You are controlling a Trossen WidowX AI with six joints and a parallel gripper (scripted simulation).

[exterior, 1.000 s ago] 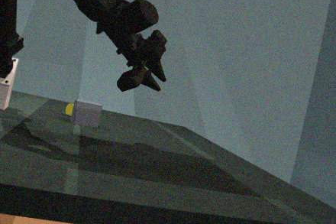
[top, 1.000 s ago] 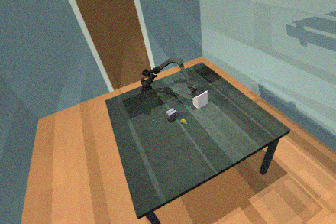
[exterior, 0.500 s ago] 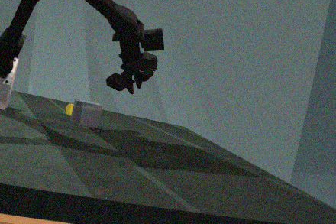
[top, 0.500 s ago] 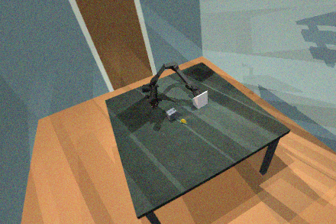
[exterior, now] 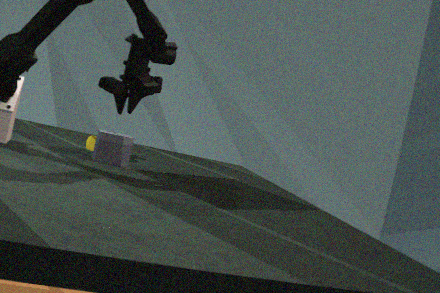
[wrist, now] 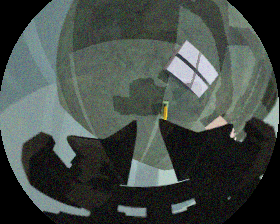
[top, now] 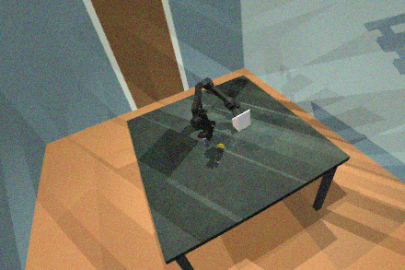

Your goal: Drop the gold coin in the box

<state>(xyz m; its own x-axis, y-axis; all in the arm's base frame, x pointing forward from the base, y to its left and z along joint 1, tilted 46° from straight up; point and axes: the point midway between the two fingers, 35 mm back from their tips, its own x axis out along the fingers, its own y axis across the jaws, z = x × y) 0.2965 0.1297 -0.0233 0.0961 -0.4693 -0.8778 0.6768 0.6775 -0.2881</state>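
Right now my gripper tip is 70 mm past the coin, 10 mm to the right of it and 100 mm above it.
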